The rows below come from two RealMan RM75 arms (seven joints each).
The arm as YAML. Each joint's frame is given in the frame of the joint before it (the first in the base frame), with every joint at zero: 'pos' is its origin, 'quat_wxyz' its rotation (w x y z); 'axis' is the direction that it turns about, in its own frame. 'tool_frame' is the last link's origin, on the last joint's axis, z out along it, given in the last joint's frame.
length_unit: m
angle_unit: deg
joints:
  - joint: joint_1
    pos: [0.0, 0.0, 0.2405]
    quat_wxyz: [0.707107, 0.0, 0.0, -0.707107]
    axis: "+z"
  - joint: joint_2
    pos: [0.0, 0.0, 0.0]
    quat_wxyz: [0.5, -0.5, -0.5, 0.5]
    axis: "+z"
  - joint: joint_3
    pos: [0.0, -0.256, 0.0]
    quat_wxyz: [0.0, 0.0, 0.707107, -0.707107]
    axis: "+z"
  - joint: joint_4
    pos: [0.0, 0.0, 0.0]
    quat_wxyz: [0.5, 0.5, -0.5, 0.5]
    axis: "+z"
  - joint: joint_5
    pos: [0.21, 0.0, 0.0]
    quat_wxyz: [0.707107, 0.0, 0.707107, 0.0]
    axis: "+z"
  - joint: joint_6
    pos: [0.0, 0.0, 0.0]
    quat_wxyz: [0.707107, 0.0, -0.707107, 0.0]
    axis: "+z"
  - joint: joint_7
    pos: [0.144, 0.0, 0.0]
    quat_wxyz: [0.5, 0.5, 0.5, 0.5]
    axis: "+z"
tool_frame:
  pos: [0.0, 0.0, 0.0]
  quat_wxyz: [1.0, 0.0, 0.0, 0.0]
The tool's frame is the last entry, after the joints.
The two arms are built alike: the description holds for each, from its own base.
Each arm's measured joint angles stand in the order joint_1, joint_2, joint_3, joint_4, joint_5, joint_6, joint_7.
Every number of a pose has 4 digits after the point.
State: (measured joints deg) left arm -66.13 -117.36 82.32 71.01 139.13 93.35 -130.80; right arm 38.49 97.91 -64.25 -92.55 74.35 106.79 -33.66
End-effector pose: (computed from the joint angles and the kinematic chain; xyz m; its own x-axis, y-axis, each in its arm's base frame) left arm 0.0131 0.3816 -0.0189 0.9428 -0.0510 -0.3294 -0.1100 -0.9805 -0.1631; right arm 0.0854 0.3371 0.1559 0.9289 -0.3649 -0.0630 -0.3701 -0.9085 -0.1942
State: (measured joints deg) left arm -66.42 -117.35 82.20 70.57 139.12 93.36 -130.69; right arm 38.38 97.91 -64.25 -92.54 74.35 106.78 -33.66
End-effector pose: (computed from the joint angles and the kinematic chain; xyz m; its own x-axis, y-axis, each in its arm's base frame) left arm 0.0136 0.3821 -0.0192 0.9423 -0.0508 -0.3308 -0.1093 -0.9809 -0.1607; right arm 0.0861 0.3370 0.1559 0.9281 -0.3668 -0.0631 -0.3720 -0.9077 -0.1942
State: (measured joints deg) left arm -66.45 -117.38 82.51 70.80 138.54 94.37 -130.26; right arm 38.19 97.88 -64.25 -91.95 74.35 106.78 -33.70
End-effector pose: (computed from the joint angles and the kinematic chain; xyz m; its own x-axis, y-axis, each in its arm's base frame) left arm 0.0136 0.3784 -0.0201 0.9389 -0.0647 -0.3380 -0.1174 -0.9835 -0.1379; right arm 0.0887 0.3375 0.1556 0.9236 -0.3780 -0.0639 -0.3831 -0.9039 -0.1902
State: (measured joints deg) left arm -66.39 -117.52 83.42 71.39 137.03 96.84 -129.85; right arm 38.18 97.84 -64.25 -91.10 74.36 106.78 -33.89
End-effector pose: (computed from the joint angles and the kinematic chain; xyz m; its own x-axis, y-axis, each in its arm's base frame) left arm 0.0130 0.3688 -0.0227 0.9312 -0.0892 -0.3534 -0.1260 -0.9886 -0.0823; right arm 0.0910 0.3387 0.1553 0.9196 -0.3876 -0.0645 -0.3927 -0.9010 -0.1845
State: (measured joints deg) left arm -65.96 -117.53 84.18 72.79 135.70 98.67 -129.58; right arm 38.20 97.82 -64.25 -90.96 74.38 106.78 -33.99
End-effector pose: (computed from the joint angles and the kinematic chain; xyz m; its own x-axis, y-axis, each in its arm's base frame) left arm 0.0132 0.3607 -0.0228 0.9266 -0.1147 -0.3580 -0.1397 -0.9892 -0.0447; right arm 0.0913 0.3389 0.1553 0.9195 -0.3877 -0.0645 -0.3928 -0.9011 -0.1836
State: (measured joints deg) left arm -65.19 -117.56 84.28 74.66 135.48 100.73 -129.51; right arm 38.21 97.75 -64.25 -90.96 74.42 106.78 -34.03
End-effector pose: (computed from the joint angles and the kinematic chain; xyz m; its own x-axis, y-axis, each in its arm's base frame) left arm 0.0112 0.3549 -0.0196 0.9214 -0.1269 -0.3674 -0.1464 -0.9889 -0.0256; right arm 0.0912 0.3390 0.1556 0.9200 -0.3866 -0.0641 -0.3916 -0.9015 -0.1842
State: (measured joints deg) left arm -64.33 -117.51 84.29 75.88 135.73 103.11 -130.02; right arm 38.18 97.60 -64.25 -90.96 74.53 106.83 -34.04
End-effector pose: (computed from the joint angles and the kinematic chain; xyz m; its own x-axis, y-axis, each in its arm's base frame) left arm 0.0052 0.3504 -0.0161 0.9140 -0.1161 -0.3888 -0.1302 -0.9914 -0.0100; right arm 0.0914 0.3388 0.1563 0.9203 -0.3862 -0.0630 -0.3911 -0.9017 -0.1845
